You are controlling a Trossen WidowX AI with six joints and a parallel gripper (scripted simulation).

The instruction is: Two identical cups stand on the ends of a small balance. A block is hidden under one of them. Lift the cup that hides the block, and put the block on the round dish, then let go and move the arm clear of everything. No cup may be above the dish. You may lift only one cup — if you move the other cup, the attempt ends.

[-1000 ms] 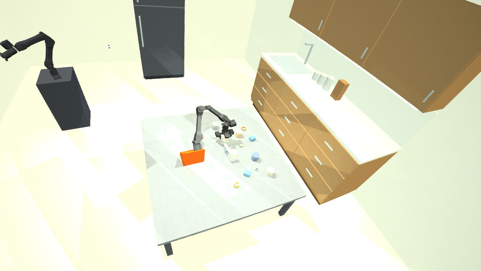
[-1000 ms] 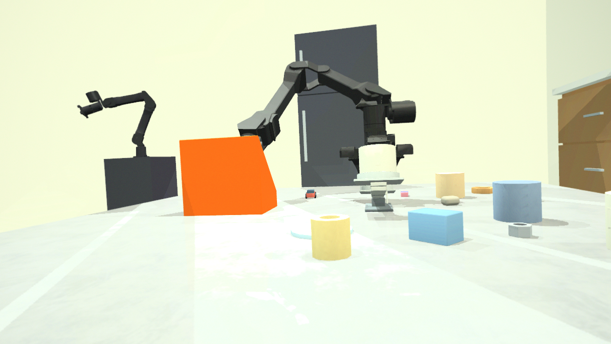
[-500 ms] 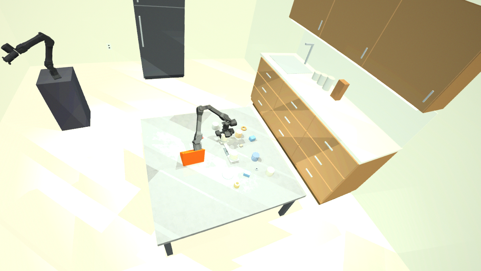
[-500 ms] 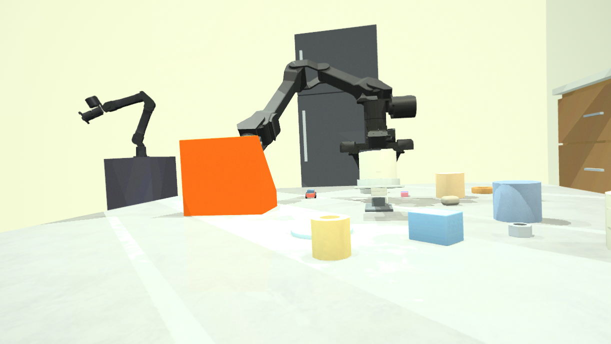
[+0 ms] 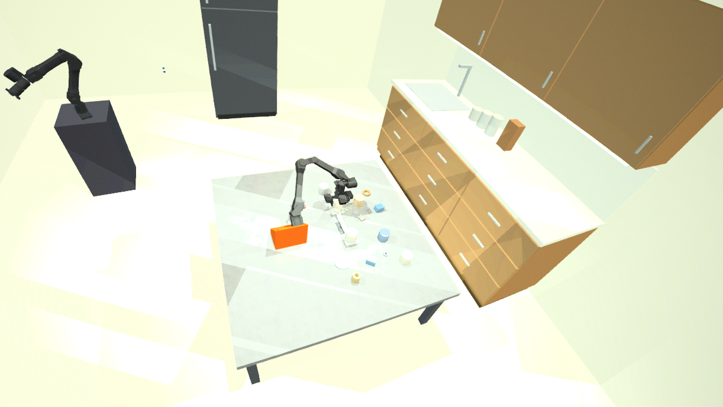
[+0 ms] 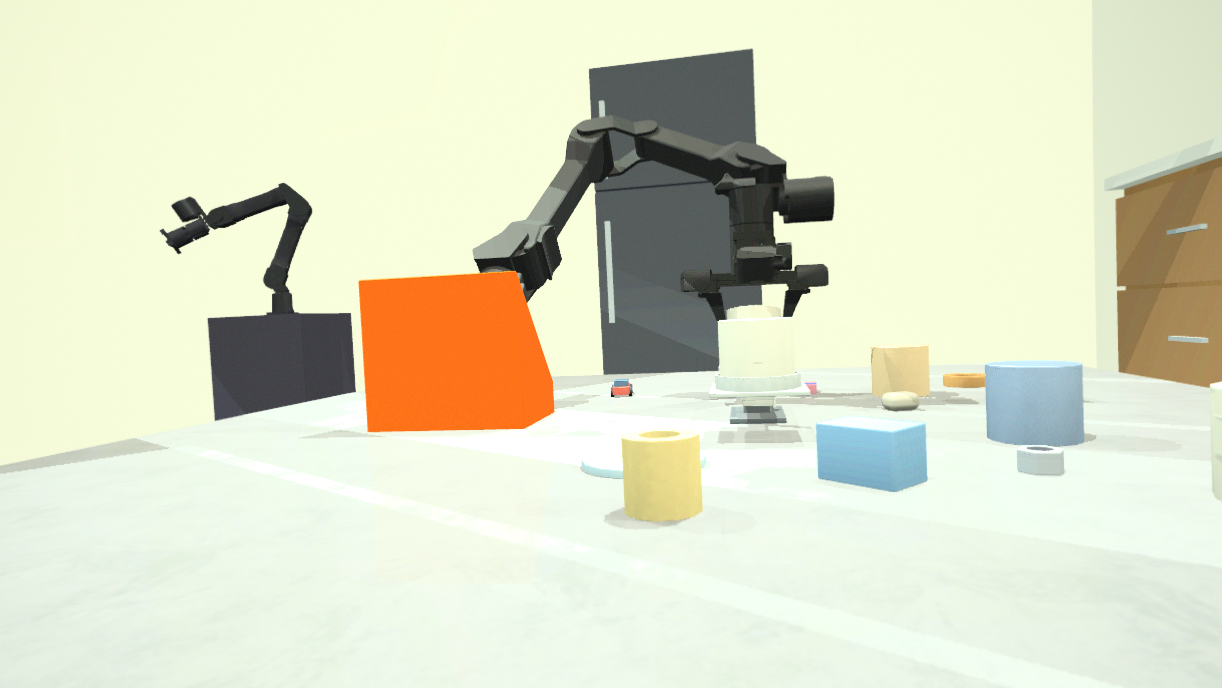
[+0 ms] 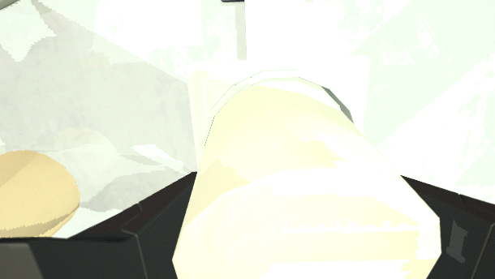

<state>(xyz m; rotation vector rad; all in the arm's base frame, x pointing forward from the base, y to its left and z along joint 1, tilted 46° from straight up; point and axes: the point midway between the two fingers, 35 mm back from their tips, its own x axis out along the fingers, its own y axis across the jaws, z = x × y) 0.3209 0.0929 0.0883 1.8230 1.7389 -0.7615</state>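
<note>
Now: the balance 10 mm behind my gripper tip, 140 mm to the right of it and 40 mm below it. The rest, counted from my gripper tip: tan cylinder (180 mm ahead, 50 mm to the left, 40 mm below); then pale block (10 mm below); then pink-blue block (80 mm ahead, 90 mm to the left, 70 mm below).
</note>
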